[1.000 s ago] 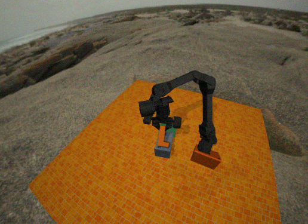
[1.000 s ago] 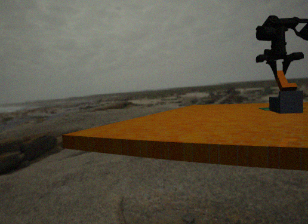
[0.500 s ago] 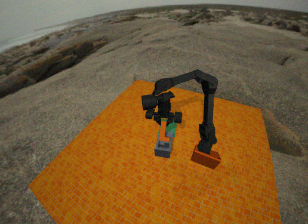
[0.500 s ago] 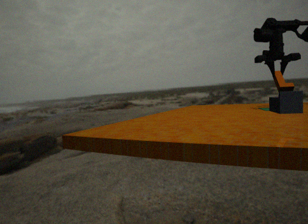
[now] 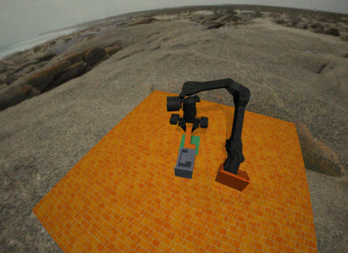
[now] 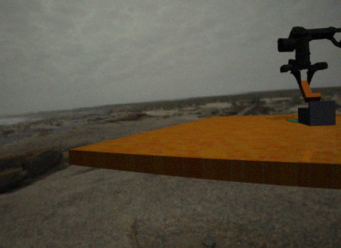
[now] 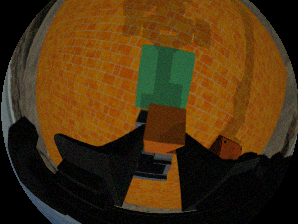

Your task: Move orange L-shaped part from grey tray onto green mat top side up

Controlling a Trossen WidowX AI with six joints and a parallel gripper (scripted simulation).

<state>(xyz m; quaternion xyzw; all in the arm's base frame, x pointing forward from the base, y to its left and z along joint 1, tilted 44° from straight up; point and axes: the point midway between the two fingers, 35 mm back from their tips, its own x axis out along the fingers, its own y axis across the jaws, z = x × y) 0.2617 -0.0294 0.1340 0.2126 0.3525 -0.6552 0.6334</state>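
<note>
My gripper tip is now 17 cm above the green mat and 4 cm to the left of it. From my gripper tip the other things lie so: orange L-shaped part 3 cm to the left, 3 cm below, 2 cm behind.
</note>
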